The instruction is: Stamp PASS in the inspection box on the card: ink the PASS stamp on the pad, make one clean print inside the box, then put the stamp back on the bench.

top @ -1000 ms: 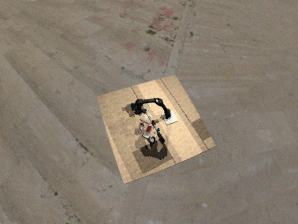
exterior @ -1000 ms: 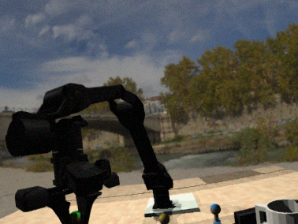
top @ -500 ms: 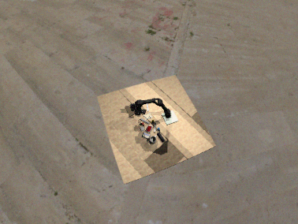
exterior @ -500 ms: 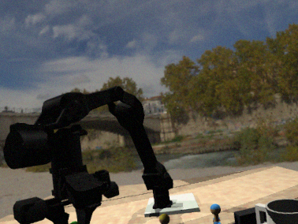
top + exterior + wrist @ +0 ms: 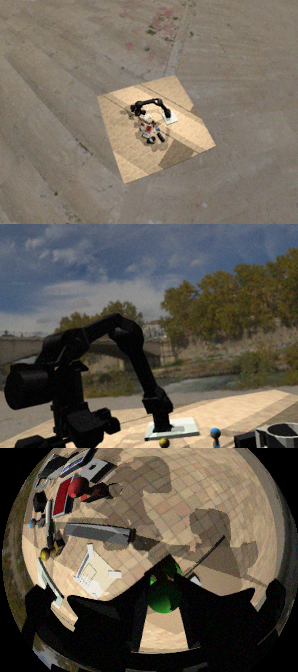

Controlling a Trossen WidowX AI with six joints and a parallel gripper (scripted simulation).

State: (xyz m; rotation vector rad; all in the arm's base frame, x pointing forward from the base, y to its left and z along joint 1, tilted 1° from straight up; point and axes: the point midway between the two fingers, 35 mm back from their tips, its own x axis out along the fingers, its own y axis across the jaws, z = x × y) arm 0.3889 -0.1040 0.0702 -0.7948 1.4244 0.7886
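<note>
Now: gripper tip 60 mm past the grey flat bar, 100 mm to the right of it and 40 mm above it. Also, from my gripper tip: red-topped stamp 20 mm behind, 150 mm to the left, 30 mm below; pale sheet 120 mm behind, 40 mm to the left, 50 mm below; green-topped stamp right at my gripper tip.
</note>
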